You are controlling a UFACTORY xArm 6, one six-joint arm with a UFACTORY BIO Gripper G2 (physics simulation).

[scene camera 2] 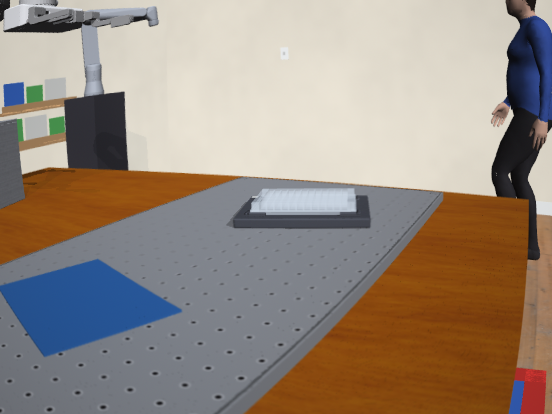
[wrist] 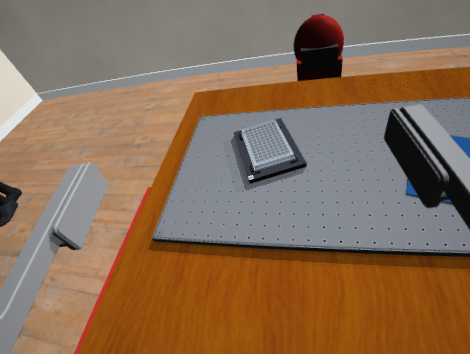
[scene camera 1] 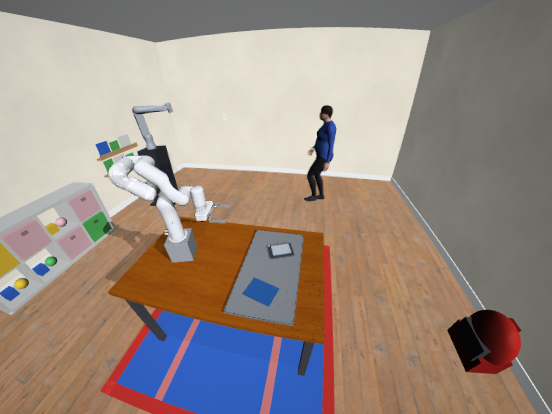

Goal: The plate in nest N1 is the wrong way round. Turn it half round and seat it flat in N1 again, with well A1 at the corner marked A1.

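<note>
The pale, clear well plate (scene camera 1: 281, 249) (scene camera 2: 305, 201) (wrist: 267, 143) lies in the dark nest (scene camera 1: 282, 257) (scene camera 2: 300, 222) (wrist: 278, 172) near the far end of the grey perforated board. It looks level; well A1 cannot be told on it. A small white label (wrist: 251, 178) marks one nest corner, its letters too small to read. My gripper (scene camera 1: 227, 213) (wrist: 249, 181) is wide open and empty, raised at the table's far side, to the left of the board in scene camera 1 and well apart from the plate. Part of it shows at the top left in scene camera 2.
The grey board (scene camera 1: 265, 267) (scene camera 2: 225, 250) (wrist: 300, 220) lies on the wooden table (scene camera 1: 215, 270) (scene camera 2: 425, 300) (wrist: 250, 305). A flat blue square (scene camera 1: 261, 291) (scene camera 2: 90, 305) lies on the board's nearer part. A person (scene camera 1: 326, 145) (scene camera 2: 530, 75) stands beyond the table. Another arm (scene camera 1: 145, 125) stands behind mine.
</note>
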